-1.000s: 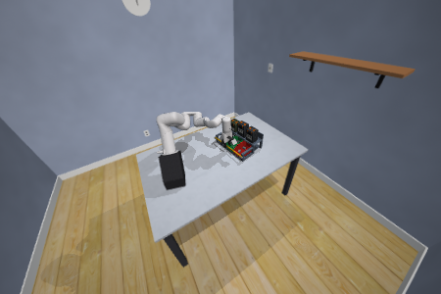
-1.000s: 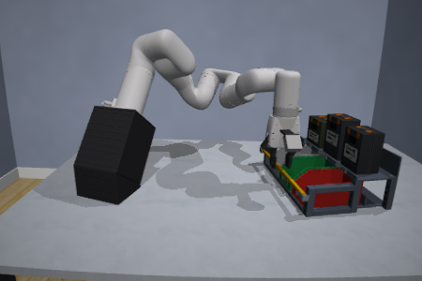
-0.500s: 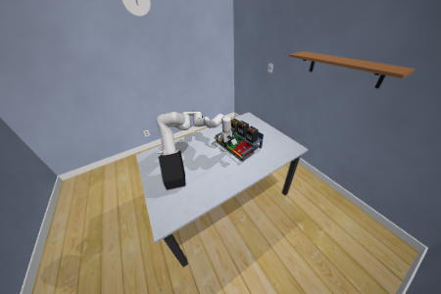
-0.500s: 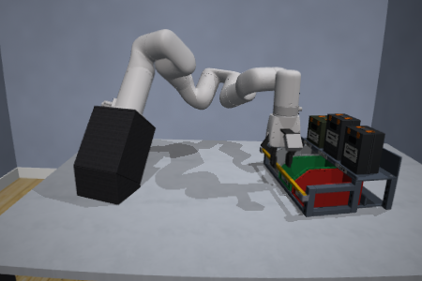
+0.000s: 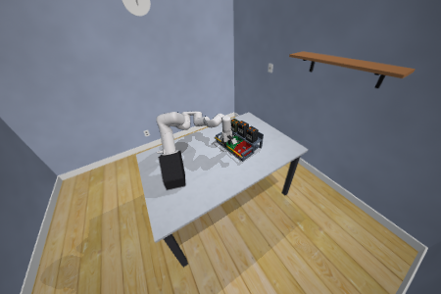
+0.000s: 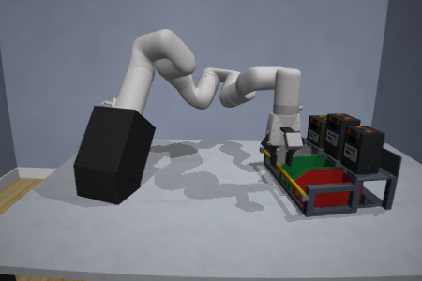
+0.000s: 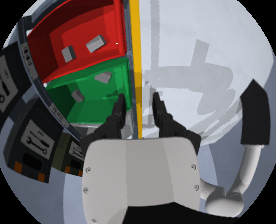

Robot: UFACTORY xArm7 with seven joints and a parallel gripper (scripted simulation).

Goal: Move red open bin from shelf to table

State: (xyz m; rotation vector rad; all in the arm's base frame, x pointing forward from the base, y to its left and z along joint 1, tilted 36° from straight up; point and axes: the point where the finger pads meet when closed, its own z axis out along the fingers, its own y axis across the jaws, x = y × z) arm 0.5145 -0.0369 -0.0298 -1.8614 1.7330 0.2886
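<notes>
The yellow bar lies 30 mm below my hand. Also, from my hand: green bin (100 mm ahead, 10 mm to the left, 50 mm below); red open bin (120 mm ahead, 100 mm to the right, 50 mm below); grey bin (90 mm ahead, 130 mm to the left, 50 mm below).
</notes>
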